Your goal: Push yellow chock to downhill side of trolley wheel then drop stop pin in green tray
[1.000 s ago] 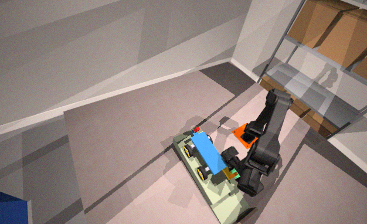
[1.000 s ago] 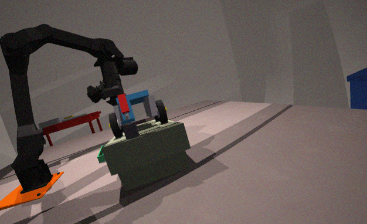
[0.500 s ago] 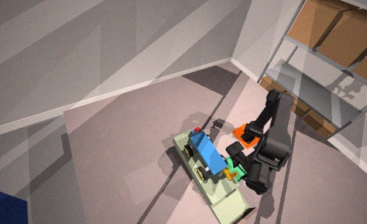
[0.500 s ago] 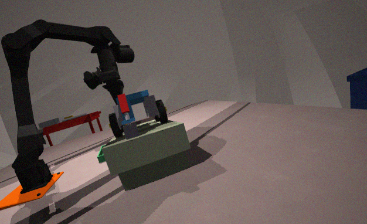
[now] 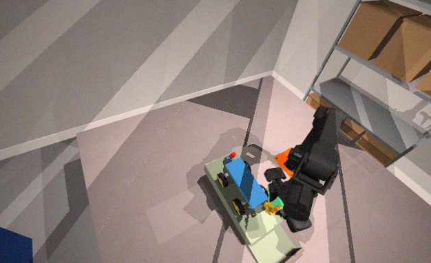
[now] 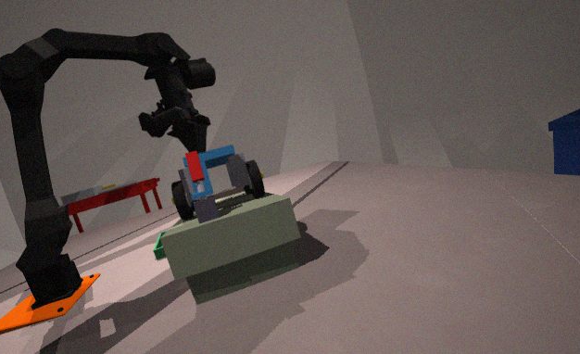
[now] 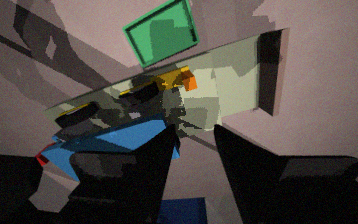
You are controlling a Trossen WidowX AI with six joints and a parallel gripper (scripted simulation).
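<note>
My gripper tip is now 4 cm past the red-headed stop pin, 24 cm to the left of it and 3 cm above it. From my gripper tip the other things lie so: blue trolley 13 cm to the right, 5 cm below; yellow chock 4 cm behind, 2 cm to the right, 8 cm below; pale green ramp 12 cm to the right, 11 cm below.
</note>
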